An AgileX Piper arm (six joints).
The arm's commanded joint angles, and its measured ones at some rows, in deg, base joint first. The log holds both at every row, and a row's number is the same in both.
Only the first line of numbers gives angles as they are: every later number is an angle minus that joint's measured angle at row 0.
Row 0, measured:
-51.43, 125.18, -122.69, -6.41, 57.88, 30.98
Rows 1 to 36, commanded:
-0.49, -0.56, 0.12, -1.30, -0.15, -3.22
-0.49, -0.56, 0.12, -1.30, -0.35, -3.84
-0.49, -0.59, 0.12, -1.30, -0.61, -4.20
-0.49, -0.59, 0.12, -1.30, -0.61, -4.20
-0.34, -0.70, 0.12, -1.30, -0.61, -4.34
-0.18, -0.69, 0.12, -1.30, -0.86, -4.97
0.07, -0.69, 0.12, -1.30, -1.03, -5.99
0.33, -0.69, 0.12, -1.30, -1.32, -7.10
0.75, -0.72, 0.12, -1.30, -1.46, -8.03
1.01, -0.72, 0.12, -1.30, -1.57, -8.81
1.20, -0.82, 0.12, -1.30, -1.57, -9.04
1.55, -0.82, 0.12, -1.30, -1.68, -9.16
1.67, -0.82, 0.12, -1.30, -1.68, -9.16
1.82, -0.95, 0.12, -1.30, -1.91, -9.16
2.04, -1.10, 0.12, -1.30, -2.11, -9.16
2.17, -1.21, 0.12, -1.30, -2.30, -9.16
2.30, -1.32, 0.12, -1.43, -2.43, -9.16
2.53, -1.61, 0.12, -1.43, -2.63, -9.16
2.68, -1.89, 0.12, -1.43, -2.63, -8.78
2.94, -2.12, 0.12, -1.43, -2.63, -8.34
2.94, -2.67, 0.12, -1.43, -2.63, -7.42
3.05, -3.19, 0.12, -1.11, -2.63, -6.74
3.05, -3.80, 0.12, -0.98, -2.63, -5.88
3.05, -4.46, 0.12, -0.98, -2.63, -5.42
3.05, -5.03, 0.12, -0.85, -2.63, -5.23
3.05, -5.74, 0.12, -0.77, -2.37, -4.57
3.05, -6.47, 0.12, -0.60, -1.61, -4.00
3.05, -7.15, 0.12, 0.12, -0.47, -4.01
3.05, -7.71, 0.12, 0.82, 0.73, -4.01
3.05, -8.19, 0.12, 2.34, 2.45, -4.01
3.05, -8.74, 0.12, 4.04, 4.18, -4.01
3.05, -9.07, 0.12, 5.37, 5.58, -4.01
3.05, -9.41, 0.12, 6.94, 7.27, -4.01
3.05, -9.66, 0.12, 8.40, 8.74, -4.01
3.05, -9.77, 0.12, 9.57, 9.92, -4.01
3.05, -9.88, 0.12, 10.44, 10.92, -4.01
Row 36, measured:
2.92, -8.73, 0.00, 6.41, 6.25, -4.13
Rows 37 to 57, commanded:
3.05, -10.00, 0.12, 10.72, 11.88, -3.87
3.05, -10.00, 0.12, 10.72, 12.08, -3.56
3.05, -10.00, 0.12, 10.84, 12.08, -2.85
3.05, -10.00, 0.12, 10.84, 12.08, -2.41
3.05, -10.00, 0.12, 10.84, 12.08, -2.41
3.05, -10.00, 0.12, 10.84, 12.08, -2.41
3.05, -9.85, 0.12, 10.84, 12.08, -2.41
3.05, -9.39, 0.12, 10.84, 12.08, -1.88
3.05, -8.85, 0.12, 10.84, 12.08, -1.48
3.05, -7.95, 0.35, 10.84, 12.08, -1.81
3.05, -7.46, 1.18, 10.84, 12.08, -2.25
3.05, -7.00, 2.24, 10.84, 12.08, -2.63
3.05, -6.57, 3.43, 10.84, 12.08, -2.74
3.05, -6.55, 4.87, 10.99, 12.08, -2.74
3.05, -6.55, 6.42, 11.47, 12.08, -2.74
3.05, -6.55, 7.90, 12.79, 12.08, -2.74
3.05, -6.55, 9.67, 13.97, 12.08, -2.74
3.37, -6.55, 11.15, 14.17, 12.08, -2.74
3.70, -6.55, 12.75, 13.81, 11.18, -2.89
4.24, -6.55, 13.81, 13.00, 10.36, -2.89
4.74, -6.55, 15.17, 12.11, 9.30, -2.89
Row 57, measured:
3.20, -6.21, 11.35, 13.28, 12.07, -2.25
